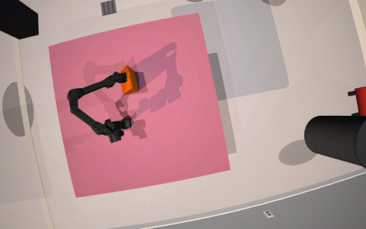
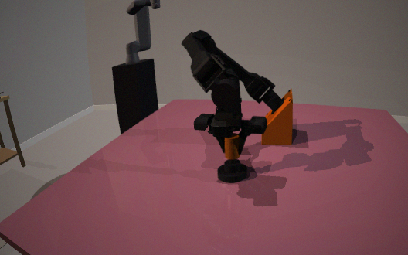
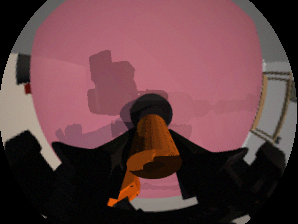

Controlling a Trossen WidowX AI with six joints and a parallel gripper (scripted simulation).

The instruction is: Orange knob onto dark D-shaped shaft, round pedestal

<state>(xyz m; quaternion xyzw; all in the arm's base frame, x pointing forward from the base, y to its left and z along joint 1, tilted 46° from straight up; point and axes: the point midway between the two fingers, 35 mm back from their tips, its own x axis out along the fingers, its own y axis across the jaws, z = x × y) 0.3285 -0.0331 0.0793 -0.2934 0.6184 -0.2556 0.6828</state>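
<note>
My gripper tip is now 2 cm below the orange knob. Round my gripper tip: dark round pedestal: 4 cm below.
</note>
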